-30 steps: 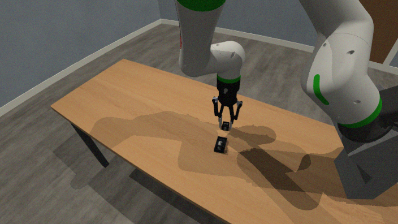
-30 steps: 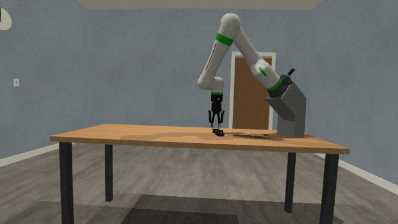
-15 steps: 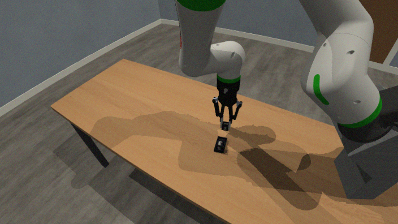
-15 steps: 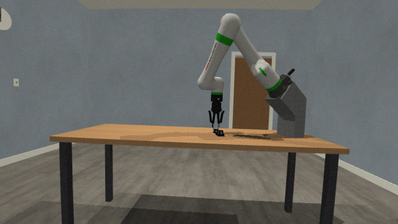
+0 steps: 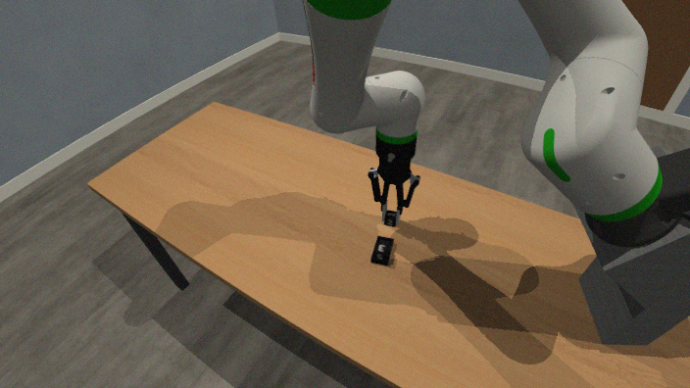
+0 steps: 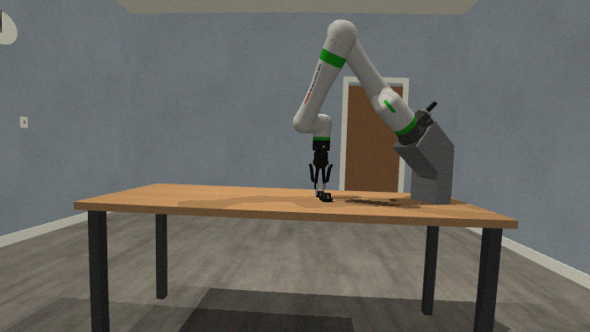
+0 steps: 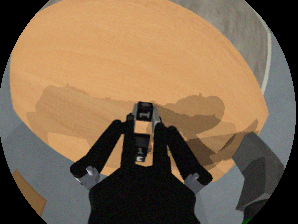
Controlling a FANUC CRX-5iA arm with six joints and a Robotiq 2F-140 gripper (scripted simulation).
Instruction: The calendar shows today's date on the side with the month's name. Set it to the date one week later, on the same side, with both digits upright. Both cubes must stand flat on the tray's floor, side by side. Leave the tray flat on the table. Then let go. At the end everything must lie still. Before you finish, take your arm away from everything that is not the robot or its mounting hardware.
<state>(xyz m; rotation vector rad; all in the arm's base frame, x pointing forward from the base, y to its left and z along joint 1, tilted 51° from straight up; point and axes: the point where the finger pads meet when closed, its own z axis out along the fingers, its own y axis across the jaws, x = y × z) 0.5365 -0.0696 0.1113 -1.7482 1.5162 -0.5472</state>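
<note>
The tray lies 10 cm to the left of my hand, 4 cm behind it and 3 cm below it.
</note>
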